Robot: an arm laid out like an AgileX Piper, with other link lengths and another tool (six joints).
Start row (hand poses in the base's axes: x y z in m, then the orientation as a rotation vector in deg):
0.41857 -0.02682 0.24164 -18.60 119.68 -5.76
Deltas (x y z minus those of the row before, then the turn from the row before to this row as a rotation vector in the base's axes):
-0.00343 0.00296 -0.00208 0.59 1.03 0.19
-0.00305 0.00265 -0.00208 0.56 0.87 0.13
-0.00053 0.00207 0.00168 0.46 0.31 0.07
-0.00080 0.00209 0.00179 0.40 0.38 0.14
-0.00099 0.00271 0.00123 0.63 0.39 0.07
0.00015 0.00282 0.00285 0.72 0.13 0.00
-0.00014 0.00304 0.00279 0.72 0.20 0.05
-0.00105 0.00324 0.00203 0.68 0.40 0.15
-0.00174 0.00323 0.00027 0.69 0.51 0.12
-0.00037 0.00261 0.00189 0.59 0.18 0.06
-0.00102 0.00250 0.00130 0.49 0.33 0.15
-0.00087 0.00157 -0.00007 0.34 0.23 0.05
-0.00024 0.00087 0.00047 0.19 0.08 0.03
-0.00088 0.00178 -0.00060 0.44 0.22 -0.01
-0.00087 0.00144 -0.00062 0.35 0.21 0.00
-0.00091 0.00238 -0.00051 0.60 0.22 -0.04
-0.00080 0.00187 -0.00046 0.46 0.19 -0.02
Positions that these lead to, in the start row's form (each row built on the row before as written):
0.41514 -0.02386 0.23956 -18.55 120.66 -4.88
0.41209 -0.02121 0.23748 -18.44 121.49 -4.08
0.41156 -0.01914 0.23916 -18.27 121.77 -3.50
0.41076 -0.01705 0.24095 -18.22 122.11 -2.94
0.40977 -0.01434 0.24218 -17.96 122.46 -2.17
0.40992 -0.01152 0.24503 -17.55 122.56 -1.38
0.40978 -0.00848 0.24782 -17.20 122.71 -0.55
0.40873 -0.00524 0.24985 -16.99 123.05 0.32
0.40699 -0.00201 0.25012 -16.74 123.49 1.21
0.40662 0.00060 0.25201 -16.47 123.62 1.91
0.40560 0.00310 0.25331 -16.36 123.89 2.57
0.40473 0.00467 0.25324 -16.23 124.08 3.00
0.40449 0.00554 0.25371 -16.16 124.14 3.23
0.40361 0.00732 0.25311 -15.90 124.32 3.73
0.40274 0.00876 0.25249 -15.70 124.50 4.14
0.40183 0.01114 0.25198 -15.32 124.67 4.80
0.40103 0.01301 0.25152 -15.04 124.82 5.32

